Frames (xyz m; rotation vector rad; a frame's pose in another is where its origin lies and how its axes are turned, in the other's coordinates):
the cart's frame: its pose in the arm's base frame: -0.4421 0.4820 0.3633 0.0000 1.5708 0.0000
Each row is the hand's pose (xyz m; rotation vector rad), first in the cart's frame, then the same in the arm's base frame.
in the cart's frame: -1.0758 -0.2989 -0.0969 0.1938 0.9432 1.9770
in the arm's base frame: -0.5390 0.1831 1.4391 1.8931 1.7997 1.5551
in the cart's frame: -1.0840 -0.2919 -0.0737 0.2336 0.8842 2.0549
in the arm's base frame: -0.5158 0.1901 1.4473 1.9713 1.6884 1.5688
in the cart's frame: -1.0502 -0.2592 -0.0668 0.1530 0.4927 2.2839
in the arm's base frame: -0.5089 0.2228 1.4135 1.9601 1.1927 1.7140
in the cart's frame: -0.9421 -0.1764 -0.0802 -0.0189 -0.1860 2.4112
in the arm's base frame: -0.5223 0.3056 1.3054 1.7358 0.5287 1.7632
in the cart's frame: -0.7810 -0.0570 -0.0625 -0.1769 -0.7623 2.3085
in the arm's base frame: -0.5046 0.4250 1.1443 1.4343 0.0895 1.6723
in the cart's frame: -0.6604 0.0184 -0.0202 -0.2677 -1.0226 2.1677
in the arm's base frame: -0.4623 0.5004 1.0237 1.2410 -0.0661 1.5907
